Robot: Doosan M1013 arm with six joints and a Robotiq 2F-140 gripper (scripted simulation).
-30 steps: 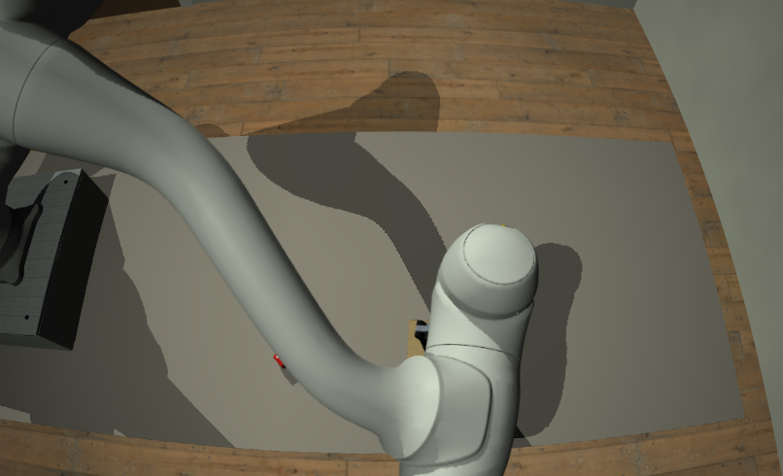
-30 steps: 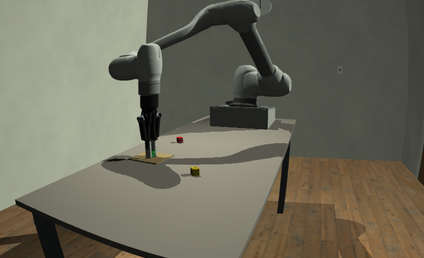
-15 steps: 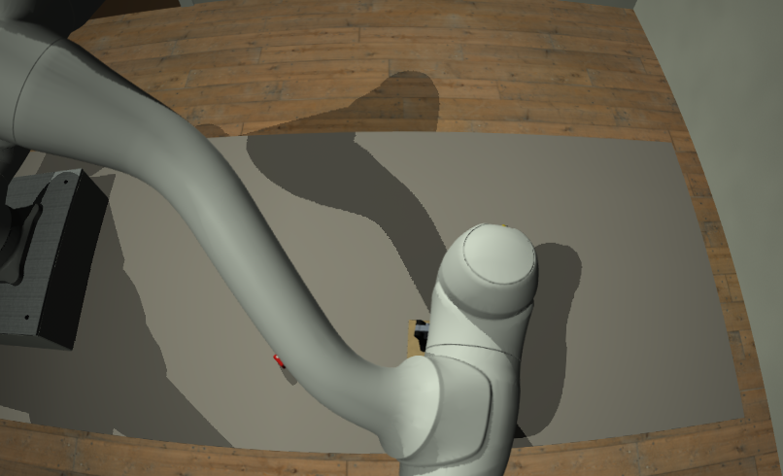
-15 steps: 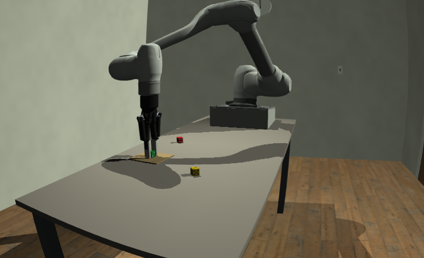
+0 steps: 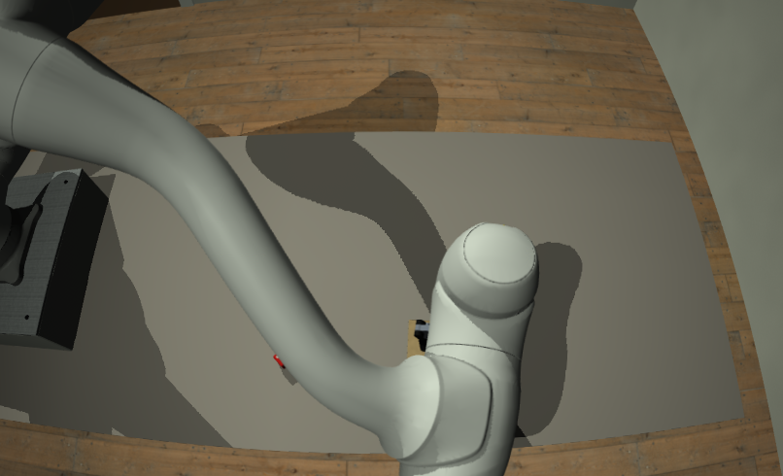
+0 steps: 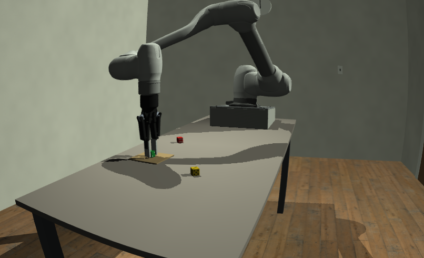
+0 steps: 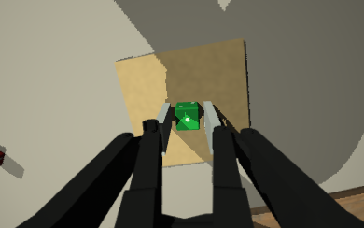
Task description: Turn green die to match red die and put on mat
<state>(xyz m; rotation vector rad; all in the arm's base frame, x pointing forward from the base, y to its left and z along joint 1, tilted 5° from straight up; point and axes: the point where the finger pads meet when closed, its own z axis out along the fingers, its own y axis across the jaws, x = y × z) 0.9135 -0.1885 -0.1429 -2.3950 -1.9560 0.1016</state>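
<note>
The green die lies 20 mm below my hand. The rest, counted from my hand: tan mat: 40 mm below; red die: 290 mm behind, 30 mm below; yellow die: 130 mm ahead, 240 mm to the left, 30 mm below.
</note>
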